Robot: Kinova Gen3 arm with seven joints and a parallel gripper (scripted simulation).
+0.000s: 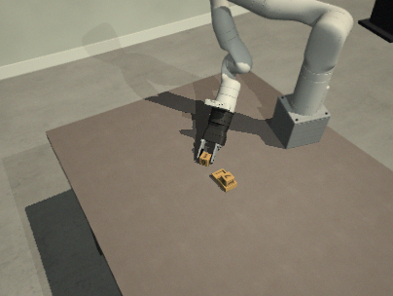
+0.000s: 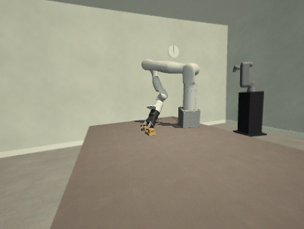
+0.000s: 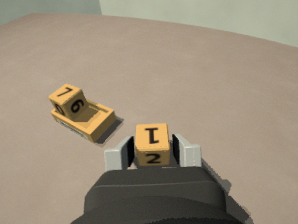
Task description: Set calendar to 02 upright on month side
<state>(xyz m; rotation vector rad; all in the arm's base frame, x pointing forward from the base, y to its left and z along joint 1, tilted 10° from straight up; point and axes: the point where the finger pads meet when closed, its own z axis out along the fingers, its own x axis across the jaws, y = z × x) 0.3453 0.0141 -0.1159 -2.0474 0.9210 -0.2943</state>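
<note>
The orange cube lies 10 mm to the left of my hand, 10 mm below it and 10 mm ahead of it. From my hand the other things lie so: tray (110 mm to the left, 20 mm behind, 10 mm below).
</note>
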